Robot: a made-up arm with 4 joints.
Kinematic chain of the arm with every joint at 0, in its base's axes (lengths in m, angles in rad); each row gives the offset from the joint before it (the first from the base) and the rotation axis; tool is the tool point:
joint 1: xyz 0 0 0.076 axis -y
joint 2: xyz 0.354 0 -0.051 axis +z
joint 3: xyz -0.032 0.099 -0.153 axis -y
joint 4: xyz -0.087 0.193 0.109 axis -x
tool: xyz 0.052 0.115 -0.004
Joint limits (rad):
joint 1: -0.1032..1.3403
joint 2: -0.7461..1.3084
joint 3: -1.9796..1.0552
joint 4: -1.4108..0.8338
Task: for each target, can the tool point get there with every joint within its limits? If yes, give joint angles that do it. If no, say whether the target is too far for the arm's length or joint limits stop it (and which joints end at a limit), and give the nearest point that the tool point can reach.
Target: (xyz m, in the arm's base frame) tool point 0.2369 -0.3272 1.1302
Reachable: no: too far | nearest point 0.3018 0.1054 0.7273 | short by 0.595 m
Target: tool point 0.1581 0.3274 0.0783
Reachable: yes | joints 0.8260 0.7394 -0.9862 -0.0342
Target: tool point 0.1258 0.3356 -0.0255
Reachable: yes | joints 0.0161 0.5481 -0.4591 0.0889
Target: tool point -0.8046 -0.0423 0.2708
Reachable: no: joint limits stop it (at a limit: joint 1) | nearest point -0.0834 -0.0154 -0.0208 | short by 0.778 m
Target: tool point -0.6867 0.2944 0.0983
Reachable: no: joint limits stop it (at a limit: joint 1) | nearest point -0.0811 0.1190 -0.0645 | short by 0.651 m
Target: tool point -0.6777 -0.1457 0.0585
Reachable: no: joint limits stop it (at a limit: joint 1, joint 3) | nearest point -0.0952 -0.0616 -0.0714 | short by 0.603 m
